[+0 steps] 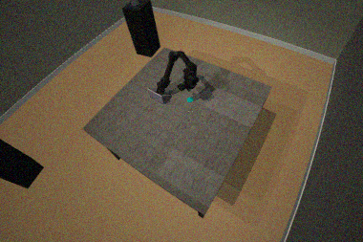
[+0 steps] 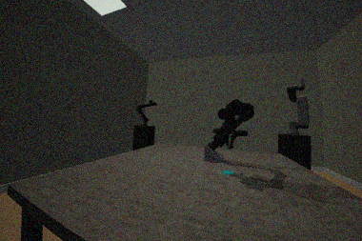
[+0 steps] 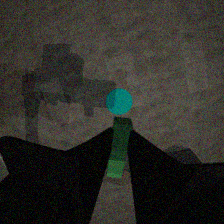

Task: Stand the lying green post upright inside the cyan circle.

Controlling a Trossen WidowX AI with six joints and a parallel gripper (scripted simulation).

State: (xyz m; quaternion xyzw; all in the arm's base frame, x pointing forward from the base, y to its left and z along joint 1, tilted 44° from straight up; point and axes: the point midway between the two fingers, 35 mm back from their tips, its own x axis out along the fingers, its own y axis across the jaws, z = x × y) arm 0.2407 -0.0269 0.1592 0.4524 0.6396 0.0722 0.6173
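The cyan circle is 14 cm below my gripper tip. The rest, counted from my gripper tip: green post (2 cm behind, 1 cm to the left).
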